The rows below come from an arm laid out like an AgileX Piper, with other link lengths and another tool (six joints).
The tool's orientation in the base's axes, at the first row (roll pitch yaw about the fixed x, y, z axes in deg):
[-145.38 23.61 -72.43]
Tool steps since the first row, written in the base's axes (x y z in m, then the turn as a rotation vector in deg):
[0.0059 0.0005 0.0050 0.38 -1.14 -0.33]
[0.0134 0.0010 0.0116 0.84 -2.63 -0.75]
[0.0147 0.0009 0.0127 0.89 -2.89 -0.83]
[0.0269 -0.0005 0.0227 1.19 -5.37 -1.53]
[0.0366 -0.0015 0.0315 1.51 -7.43 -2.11]
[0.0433 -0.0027 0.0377 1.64 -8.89 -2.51]
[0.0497 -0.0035 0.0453 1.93 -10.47 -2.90]
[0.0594 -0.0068 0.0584 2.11 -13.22 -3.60]
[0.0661 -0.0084 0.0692 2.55 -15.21 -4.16]
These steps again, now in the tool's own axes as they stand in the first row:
[-0.0008 -0.0077 -0.0009 1.23 -0.12 -0.14]
[-0.0018 -0.0175 -0.0023 2.83 -0.24 -0.34]
[-0.0018 -0.0192 -0.0026 3.10 -0.24 -0.38]
[-0.0012 -0.0348 -0.0055 5.63 -0.05 -0.93]
[-0.0012 -0.0476 -0.0083 7.75 0.04 -1.35]
[-0.0008 -0.0565 -0.0106 9.22 0.19 -1.70]
[-0.0013 -0.0659 -0.0139 10.84 0.19 -2.05]
[-0.0010 -0.0809 -0.0211 13.57 0.49 -2.77]
[-0.0021 -0.0922 -0.0270 15.66 0.47 -3.12]

